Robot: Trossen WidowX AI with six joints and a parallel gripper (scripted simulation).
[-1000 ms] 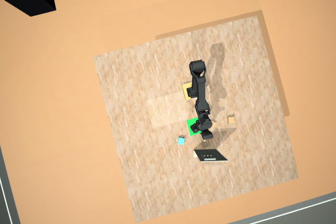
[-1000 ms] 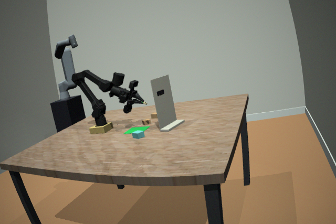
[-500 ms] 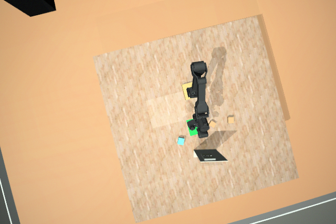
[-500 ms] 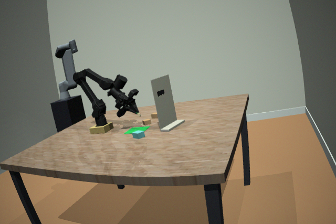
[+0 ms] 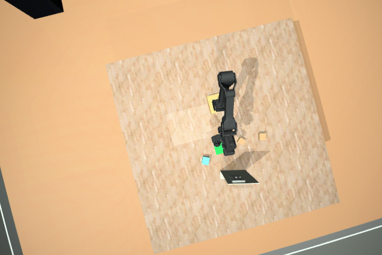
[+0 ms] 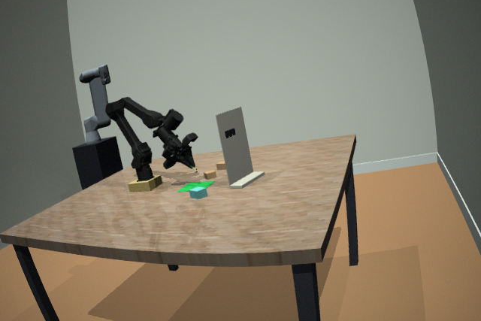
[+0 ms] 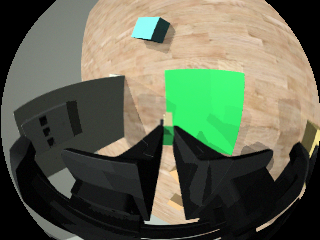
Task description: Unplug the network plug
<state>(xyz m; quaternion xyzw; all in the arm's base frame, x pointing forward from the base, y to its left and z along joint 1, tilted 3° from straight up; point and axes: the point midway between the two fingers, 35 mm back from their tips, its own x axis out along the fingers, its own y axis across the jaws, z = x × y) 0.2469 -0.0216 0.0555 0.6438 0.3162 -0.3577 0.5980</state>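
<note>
Now: the marked green square 80 mm below my gripper tip and 10 mm behind it. Also, from my gripper tip: tan network plug: right at my gripper tip; upright panel: 180 mm ahead, 40 mm above, 10 mm to the left; cyan block: 140 mm to the right, 70 mm ahead, 60 mm below.
</note>
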